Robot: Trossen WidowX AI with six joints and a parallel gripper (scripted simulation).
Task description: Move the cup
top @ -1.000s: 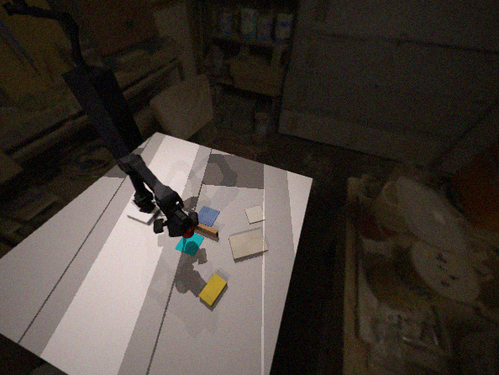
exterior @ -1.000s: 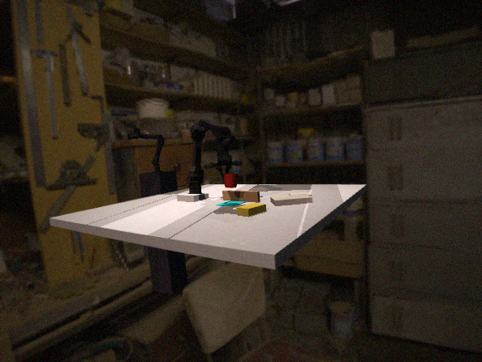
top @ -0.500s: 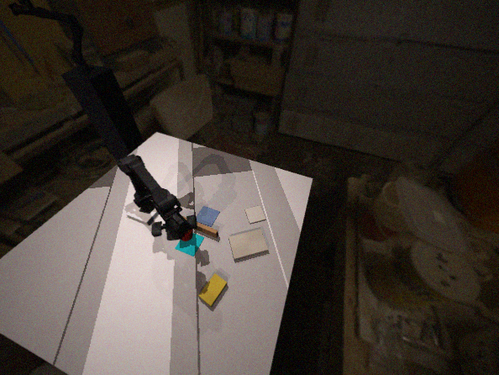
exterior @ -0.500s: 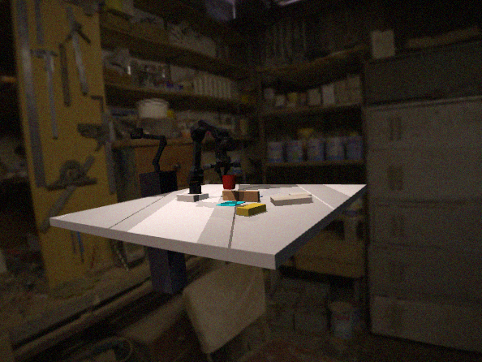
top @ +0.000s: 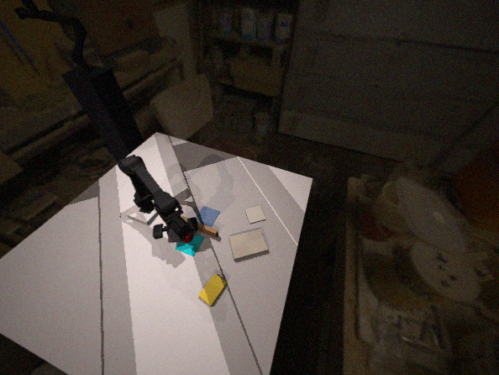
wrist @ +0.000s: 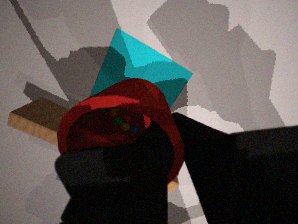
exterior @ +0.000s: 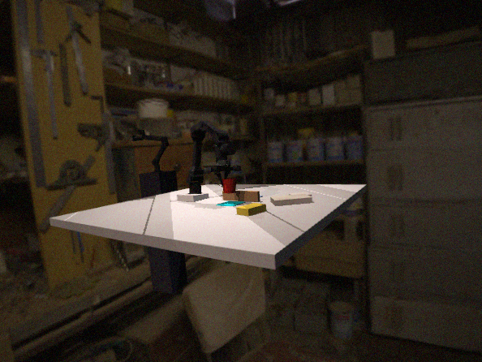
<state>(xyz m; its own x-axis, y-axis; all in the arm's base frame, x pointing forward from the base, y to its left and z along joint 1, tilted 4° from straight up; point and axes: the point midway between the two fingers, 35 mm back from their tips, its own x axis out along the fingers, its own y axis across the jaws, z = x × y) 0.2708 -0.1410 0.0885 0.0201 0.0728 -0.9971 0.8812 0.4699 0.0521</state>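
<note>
My gripper tip is 3 cm short of the cyan pad, 1 cm to the right of it and 10 cm above it. Also, from my gripper tip: red cup 3 cm ahead, 1 cm to the left; then wooden block 4 cm ahead, 10 cm to the left, 8 cm below; then blue pad 6 cm ahead, 19 cm to the left, 10 cm below.
</note>
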